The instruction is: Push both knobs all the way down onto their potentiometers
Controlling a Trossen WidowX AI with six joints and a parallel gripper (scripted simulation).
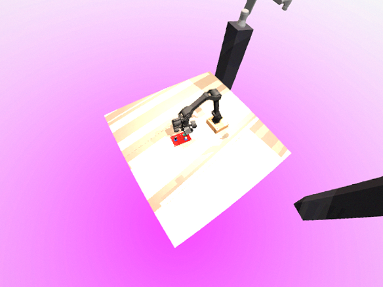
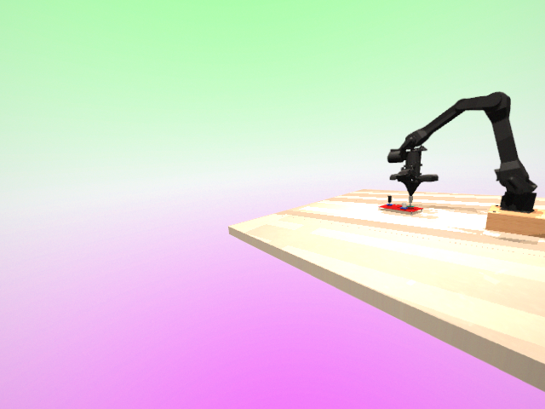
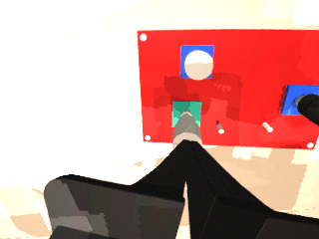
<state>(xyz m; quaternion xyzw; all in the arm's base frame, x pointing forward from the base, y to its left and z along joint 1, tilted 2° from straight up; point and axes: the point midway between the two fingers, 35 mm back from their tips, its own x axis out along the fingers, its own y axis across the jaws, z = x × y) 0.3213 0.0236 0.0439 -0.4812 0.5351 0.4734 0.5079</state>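
Right now the black knob is 90 mm ahead of my gripper tip, 20 mm to the left of it and 20 mm below it. The rest, counted from my gripper tip: grey knob 10 mm below.
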